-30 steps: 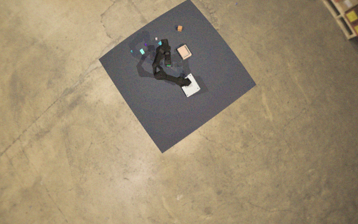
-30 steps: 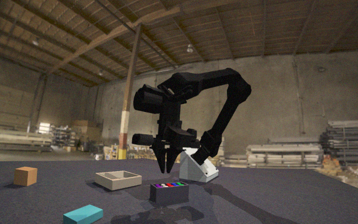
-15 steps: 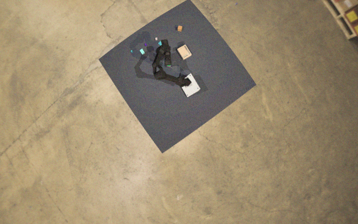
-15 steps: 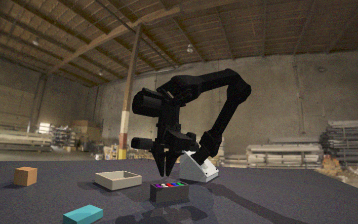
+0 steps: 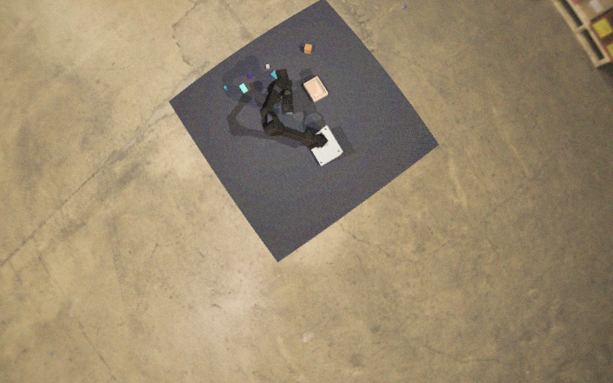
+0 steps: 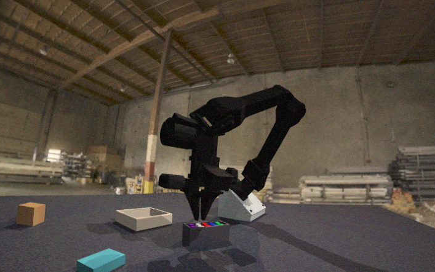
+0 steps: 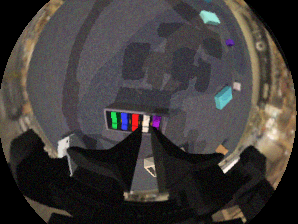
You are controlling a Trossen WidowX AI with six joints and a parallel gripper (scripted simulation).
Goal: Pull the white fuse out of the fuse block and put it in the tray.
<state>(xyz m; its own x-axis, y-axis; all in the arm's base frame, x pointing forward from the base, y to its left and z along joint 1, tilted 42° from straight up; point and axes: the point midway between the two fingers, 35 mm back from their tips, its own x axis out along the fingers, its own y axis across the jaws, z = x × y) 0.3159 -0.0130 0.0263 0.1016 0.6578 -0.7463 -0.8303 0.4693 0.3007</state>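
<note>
My gripper tip is now 3 cm above the white fuse. Also, from my gripper tip: beige tray 2 cm behind, 19 cm to the right, 5 cm below.
</note>
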